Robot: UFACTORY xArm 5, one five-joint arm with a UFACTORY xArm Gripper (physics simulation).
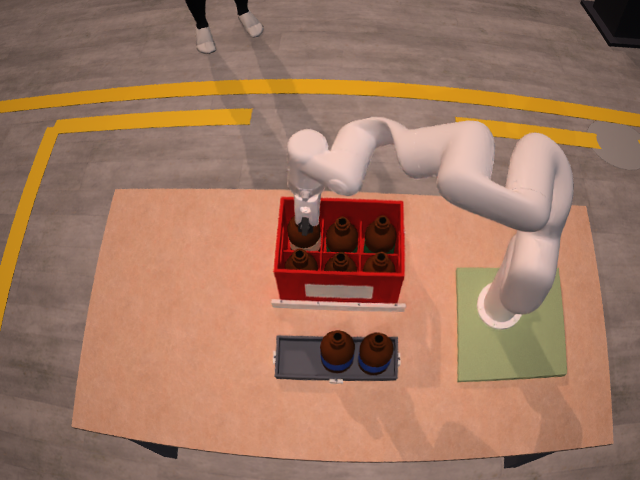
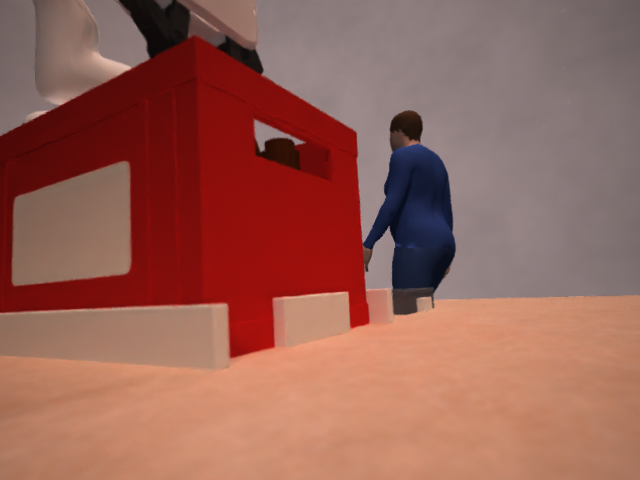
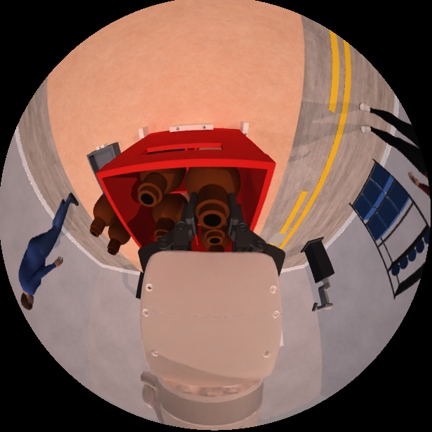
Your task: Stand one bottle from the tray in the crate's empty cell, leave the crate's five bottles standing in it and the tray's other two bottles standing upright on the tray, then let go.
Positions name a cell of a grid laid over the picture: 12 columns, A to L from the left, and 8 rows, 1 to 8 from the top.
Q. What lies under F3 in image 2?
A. A blue-label bottle.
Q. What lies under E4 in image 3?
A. A blue-label bottle.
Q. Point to a blue-label bottle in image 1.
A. At G6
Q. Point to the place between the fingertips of the gripper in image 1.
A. At F4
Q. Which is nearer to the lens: the blue-label bottle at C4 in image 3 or the cream-label bottle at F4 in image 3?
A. The cream-label bottle.
